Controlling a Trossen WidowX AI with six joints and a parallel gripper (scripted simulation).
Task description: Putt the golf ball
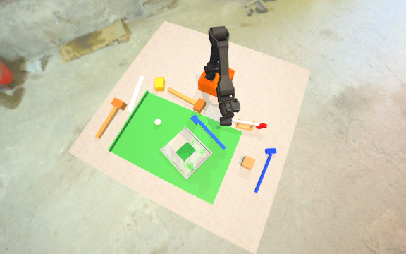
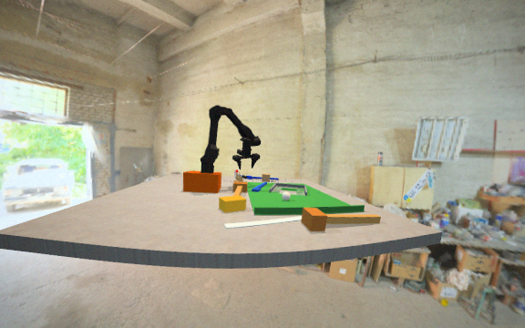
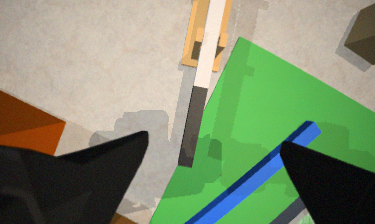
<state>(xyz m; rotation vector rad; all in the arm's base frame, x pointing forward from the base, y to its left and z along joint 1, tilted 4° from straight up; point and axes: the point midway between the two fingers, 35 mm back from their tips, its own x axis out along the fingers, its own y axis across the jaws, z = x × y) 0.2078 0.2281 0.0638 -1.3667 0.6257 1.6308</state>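
Right now the red putter is 100 mm to the left of my gripper tip, 60 mm below it and 50 mm behind it. Also, from my gripper tip: blue putter: 350 mm to the left, 120 mm ahead, 100 mm below; green mat: 270 mm ahead, 210 mm to the right, 110 mm below; wooden rack: 120 mm to the left, 80 mm below, 60 mm behind.
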